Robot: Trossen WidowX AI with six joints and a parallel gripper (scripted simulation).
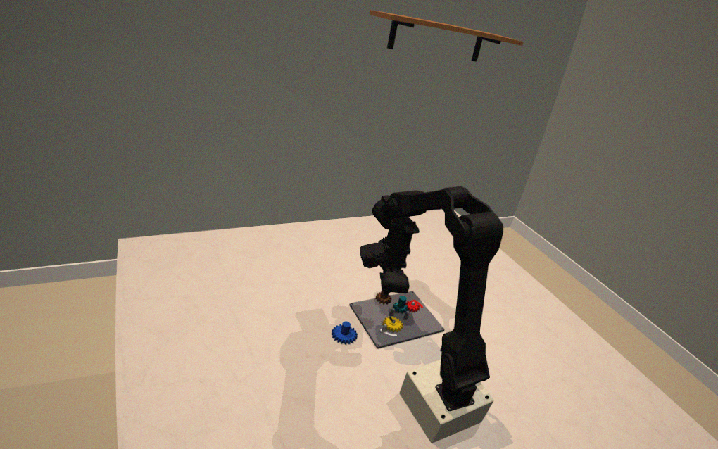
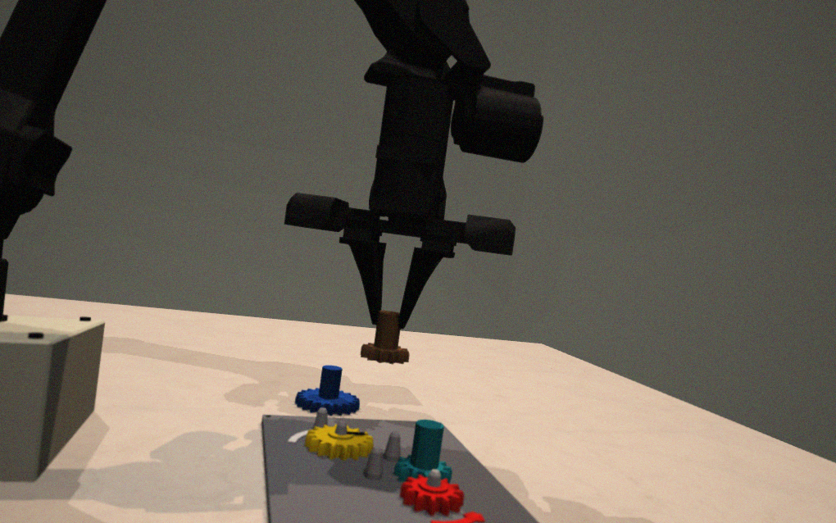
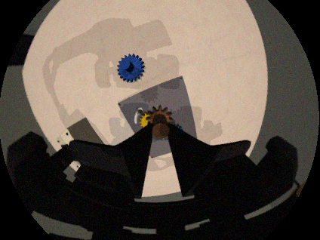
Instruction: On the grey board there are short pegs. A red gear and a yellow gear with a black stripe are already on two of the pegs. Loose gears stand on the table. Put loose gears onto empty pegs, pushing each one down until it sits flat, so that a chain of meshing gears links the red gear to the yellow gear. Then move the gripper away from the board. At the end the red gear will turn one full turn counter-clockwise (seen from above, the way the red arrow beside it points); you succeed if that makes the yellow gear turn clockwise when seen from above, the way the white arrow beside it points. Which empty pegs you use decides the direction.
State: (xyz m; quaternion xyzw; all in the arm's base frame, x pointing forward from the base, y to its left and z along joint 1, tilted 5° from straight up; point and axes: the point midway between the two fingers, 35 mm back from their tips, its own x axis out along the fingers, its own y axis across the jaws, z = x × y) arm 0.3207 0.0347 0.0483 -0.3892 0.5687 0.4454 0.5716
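Right now the teal gear is 3 cm ahead of my gripper tip, 8 cm to the right of it and 8 cm below it. Round my gripper tip: yellow gear 3 cm behind, 3 cm to the right, 9 cm below; white arrow 5 cm behind, 1 cm to the right, 10 cm below; brown gear 1 cm below.
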